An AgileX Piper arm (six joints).
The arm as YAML. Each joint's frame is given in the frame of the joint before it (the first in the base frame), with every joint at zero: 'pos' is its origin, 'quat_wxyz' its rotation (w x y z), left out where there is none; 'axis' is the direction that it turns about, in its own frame. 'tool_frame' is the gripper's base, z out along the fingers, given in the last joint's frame.
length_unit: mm
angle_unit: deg
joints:
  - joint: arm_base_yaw
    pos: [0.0, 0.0, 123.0]
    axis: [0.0, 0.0, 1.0]
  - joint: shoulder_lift
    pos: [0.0, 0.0, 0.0]
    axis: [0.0, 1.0, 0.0]
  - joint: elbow
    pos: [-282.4, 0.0, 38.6]
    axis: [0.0, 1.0, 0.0]
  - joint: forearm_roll
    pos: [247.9, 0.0, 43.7]
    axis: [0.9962, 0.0, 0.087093]
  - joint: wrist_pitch
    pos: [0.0, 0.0, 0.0]
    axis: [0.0, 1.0, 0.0]
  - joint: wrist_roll
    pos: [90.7, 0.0, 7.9]
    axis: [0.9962, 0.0, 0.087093]
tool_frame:
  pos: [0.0, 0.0, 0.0]
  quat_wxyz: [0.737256, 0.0, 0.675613, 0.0]
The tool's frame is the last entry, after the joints.
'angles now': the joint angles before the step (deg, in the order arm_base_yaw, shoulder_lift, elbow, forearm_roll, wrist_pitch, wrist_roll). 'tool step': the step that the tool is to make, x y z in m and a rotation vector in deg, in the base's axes. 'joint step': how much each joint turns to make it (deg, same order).
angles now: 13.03 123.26 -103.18 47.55 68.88 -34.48
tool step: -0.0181 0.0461 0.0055 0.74 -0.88 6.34
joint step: 6.17 0.10 -1.25 0.45 0.28 -0.12
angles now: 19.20 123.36 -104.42 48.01 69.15 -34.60
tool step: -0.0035 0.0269 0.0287 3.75 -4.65 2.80
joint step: 3.06 0.18 -5.94 1.88 0.13 -0.01
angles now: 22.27 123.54 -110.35 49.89 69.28 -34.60
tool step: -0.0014 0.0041 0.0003 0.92 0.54 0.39
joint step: 0.40 0.23 -0.22 1.04 0.19 0.01
